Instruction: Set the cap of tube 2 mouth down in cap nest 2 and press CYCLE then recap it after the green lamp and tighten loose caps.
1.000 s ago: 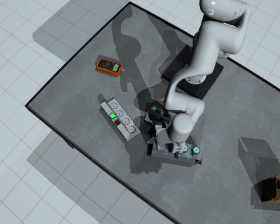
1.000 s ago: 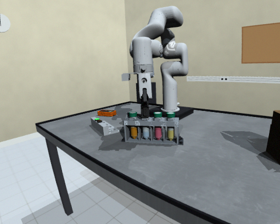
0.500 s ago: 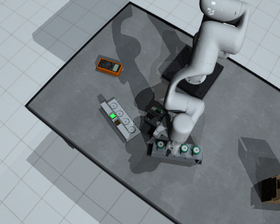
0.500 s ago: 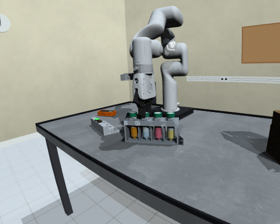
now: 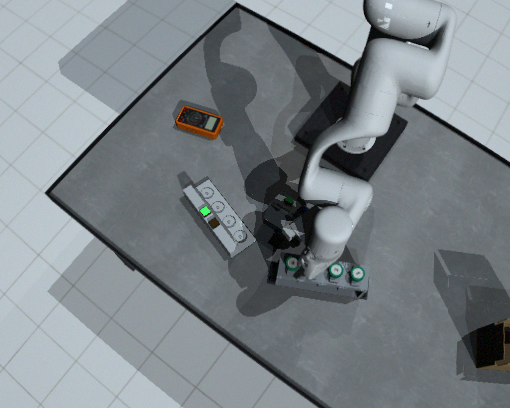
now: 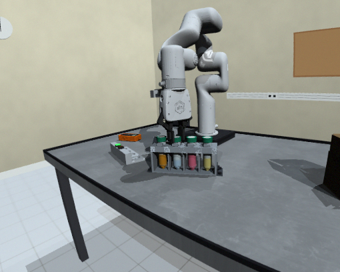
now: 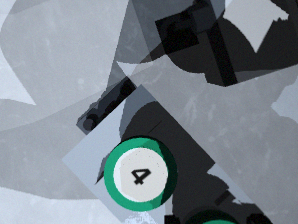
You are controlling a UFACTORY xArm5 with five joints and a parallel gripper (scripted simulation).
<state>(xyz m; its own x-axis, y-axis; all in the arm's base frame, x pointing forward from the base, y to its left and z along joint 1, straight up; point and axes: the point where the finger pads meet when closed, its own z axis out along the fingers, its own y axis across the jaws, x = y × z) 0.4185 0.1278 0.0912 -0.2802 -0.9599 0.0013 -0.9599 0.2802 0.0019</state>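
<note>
Right now my hand is 50 mm to the right of the tube 2's threaded neck, 20 mm past it and 10 mm above it. Round my hand: key housing 130 mm to the right, 100 mm behind, 70 mm below; then green key 150 mm to the right, 120 mm behind, 60 mm below; then blue key 120 mm behind, 110 mm to the right, 60 mm below.
</note>
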